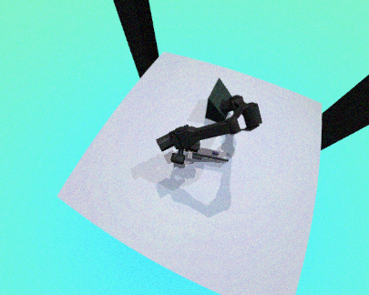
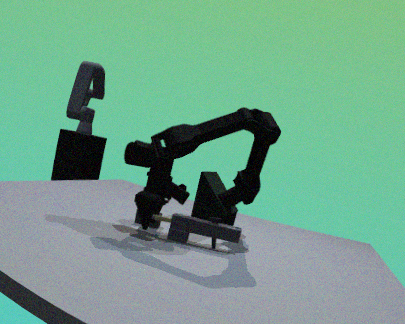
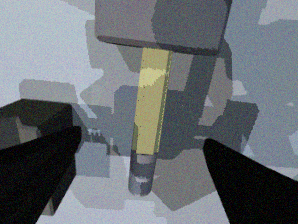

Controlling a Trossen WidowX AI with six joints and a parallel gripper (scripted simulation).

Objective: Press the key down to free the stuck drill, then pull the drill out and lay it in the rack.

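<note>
My gripper tip is now 40 mm to the right of the drill, 30 mm below it and 10 mm past it. From my gripper tip the other things lie so: key 170 mm to the left, 40 mm above, 30 mm behind; then rack 70 mm behind, 30 mm to the right.
</note>
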